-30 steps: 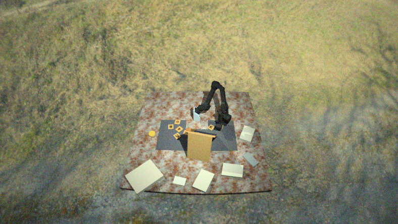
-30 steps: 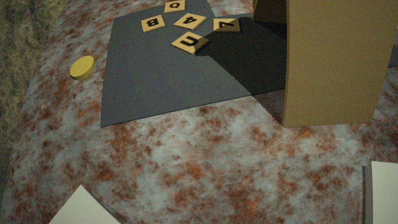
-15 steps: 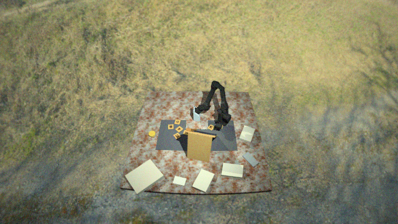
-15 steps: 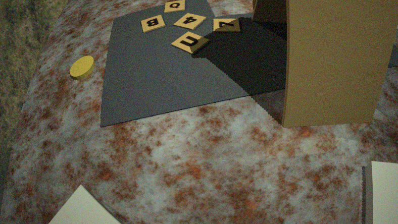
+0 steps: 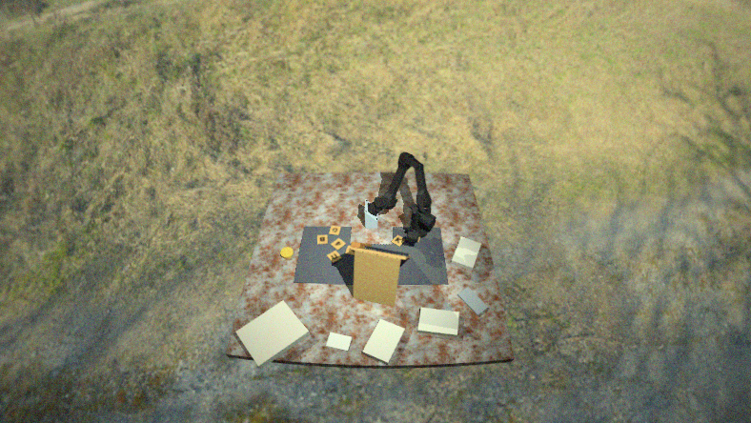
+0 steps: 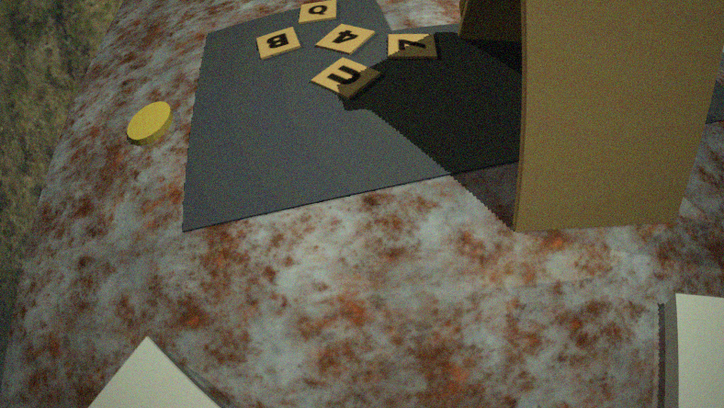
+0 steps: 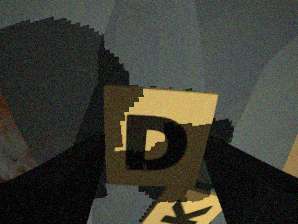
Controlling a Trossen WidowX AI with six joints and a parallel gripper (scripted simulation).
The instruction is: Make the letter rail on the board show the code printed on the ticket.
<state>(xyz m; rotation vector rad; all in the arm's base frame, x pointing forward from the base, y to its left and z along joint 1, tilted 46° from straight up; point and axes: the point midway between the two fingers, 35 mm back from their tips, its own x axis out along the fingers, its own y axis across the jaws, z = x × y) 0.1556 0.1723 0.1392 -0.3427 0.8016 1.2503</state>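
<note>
Right now my gripper tip is 15 cm short of the white ticket, 12 cm to the left of it and 6 cm below it. Round my gripper tip: grey mat: 5 cm ahead, 24 cm to the right, 2 cm below; grey block: 42 cm ahead, 23 cm to the left, 1 cm below; tan letter tile: right at my gripper tip.
</note>
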